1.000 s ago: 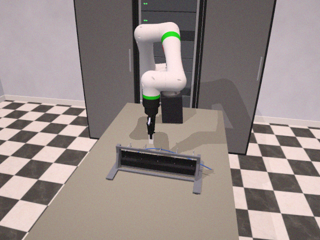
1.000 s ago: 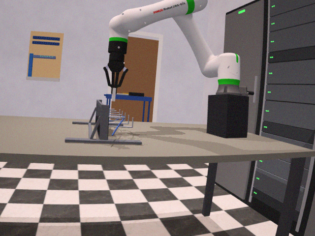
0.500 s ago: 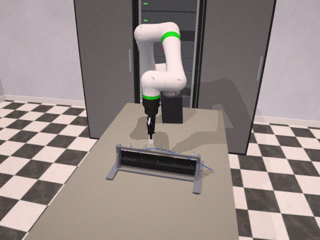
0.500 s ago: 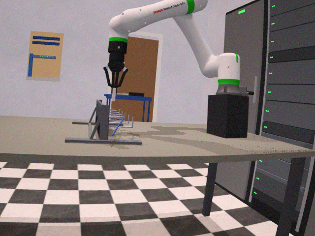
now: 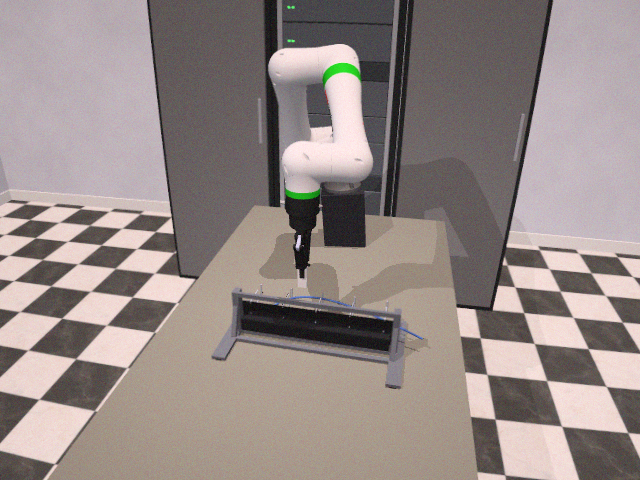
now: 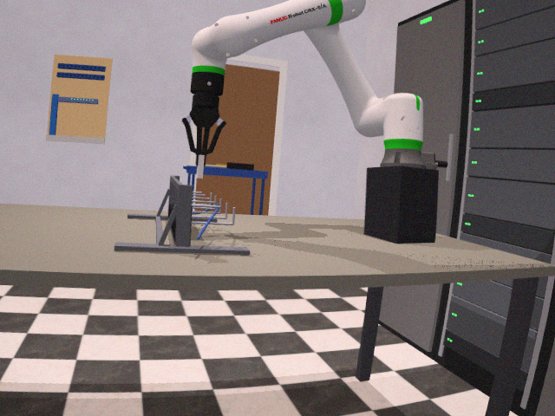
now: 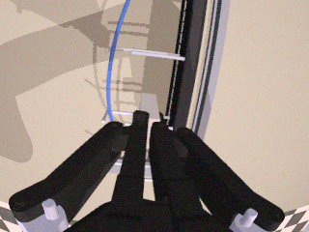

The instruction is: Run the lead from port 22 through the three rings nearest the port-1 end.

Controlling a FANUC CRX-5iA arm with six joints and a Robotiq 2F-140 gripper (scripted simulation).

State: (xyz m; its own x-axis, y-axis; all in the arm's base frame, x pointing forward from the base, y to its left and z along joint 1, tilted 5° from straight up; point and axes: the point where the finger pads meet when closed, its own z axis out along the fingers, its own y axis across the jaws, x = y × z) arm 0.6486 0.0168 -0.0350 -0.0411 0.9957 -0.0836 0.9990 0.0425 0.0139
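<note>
My gripper is now 6 cm short of the grey rack, 5 cm to the right of it and 11 cm above it. The rest, counted from my hand: lead's free end 2 cm ahead, 36 cm to the left, 14 cm below.
</note>
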